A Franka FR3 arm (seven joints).
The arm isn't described. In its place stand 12 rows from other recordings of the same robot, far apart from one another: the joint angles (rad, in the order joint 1, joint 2, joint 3, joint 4, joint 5, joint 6, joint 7), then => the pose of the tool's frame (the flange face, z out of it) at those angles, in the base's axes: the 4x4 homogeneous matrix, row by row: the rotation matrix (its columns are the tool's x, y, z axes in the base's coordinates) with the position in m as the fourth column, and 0 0 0 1 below.
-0.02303, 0.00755, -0.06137, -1.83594, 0.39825, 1.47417, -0.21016 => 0.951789 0.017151 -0.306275 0.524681; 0.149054 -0.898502 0.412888 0.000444; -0.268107 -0.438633 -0.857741 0.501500; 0 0 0 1
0.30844, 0.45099, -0.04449, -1.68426, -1.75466, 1.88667, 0.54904 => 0.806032 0.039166 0.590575 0.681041; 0.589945 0.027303 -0.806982 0.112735; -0.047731 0.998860 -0.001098 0.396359; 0 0 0 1
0.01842, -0.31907, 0.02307, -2.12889, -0.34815, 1.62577, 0.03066 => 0.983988 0.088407 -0.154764 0.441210; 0.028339 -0.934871 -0.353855 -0.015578; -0.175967 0.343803 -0.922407 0.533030; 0 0 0 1
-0.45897, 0.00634, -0.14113, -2.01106, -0.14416, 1.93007, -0.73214 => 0.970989 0.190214 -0.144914 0.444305; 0.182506 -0.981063 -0.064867 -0.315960; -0.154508 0.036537 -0.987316 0.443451; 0 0 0 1
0.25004, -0.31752, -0.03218, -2.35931, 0.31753, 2.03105, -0.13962 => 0.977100 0.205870 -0.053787 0.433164; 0.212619 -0.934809 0.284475 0.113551; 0.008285 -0.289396 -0.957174 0.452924; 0 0 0 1
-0.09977, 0.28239, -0.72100, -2.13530, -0.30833, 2.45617, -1.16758 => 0.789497 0.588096 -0.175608 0.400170; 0.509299 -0.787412 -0.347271 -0.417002; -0.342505 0.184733 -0.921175 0.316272; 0 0 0 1
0.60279, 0.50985, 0.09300, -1.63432, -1.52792, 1.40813, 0.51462 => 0.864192 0.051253 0.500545 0.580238; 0.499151 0.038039 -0.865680 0.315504; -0.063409 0.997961 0.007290 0.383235; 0 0 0 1
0.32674, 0.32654, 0.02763, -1.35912, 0.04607, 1.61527, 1.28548 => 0.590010 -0.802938 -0.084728 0.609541; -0.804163 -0.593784 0.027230 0.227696; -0.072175 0.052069 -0.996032 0.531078; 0 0 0 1
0.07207, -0.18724, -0.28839, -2.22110, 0.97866, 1.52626, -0.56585 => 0.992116 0.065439 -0.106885 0.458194; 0.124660 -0.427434 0.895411 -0.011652; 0.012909 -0.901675 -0.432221 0.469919; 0 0 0 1
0.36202, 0.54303, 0.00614, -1.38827, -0.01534, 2.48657, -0.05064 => 0.769842 0.403583 0.494432 0.703386; 0.361643 -0.914160 0.183101 0.270267; 0.525887 0.037849 -0.849712 0.458127; 0 0 0 1
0.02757, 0.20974, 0.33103, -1.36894, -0.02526, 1.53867, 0.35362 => 0.999125 -0.001861 -0.041777 0.581558; -0.000613 -0.999554 0.029866 0.191255; -0.041814 -0.029814 -0.998680 0.599964; 0 0 0 1
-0.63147, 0.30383, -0.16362, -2.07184, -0.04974, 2.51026, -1.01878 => 0.963081 0.265799 0.042734 0.422784; 0.269213 -0.950872 -0.152865 -0.426592; 0.000003 0.158726 -0.987323 0.298352; 0 0 0 1
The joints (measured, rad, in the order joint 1, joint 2, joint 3, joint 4, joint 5, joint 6, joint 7), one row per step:
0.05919, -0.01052, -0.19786, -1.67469, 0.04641, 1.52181, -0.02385
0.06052, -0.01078, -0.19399, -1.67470, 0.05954, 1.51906, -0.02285
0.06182, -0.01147, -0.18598, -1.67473, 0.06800, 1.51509, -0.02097
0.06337, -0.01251, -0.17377, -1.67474, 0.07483, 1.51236, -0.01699
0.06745, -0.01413, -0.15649, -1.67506, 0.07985, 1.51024, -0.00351
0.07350, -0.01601, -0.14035, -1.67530, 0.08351, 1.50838, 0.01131
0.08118, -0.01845, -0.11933, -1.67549, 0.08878, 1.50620, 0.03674
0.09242, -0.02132, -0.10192, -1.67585, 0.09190, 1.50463, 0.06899
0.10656, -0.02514, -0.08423, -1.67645, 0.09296, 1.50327, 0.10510
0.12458, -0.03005, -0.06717, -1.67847, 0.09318, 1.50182, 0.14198
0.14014, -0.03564, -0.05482, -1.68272, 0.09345, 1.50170, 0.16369
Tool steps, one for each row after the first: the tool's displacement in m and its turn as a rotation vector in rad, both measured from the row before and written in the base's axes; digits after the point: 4 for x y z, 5 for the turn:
0.0002, 0.0043, 0.0000, 0.01318, 0.00077, 0.00314
0.0001, 0.0060, 0.0001, 0.00859, 0.00234, 0.00693
0.0003, 0.0082, 0.0004, 0.00646, 0.00123, 0.00941
0.0004, 0.0121, 0.0006, 0.00321, 0.00156, 0.00779
0.0001, 0.0124, 0.0008, 0.00158, 0.00132, 0.00742
-0.0003, 0.0161, 0.0011, 0.00152, 0.00206, 0.00339
-0.0008, 0.0158, 0.0013, -0.00168, 0.00205, -0.00322
-0.0016, 0.0172, 0.0017, -0.00435, 0.00149, -0.00368
-0.0026, 0.0187, 0.0016, -0.00535, 0.00181, -0.00112
-0.0030, 0.0147, 0.0010, -0.00300, 0.00061, 0.00652

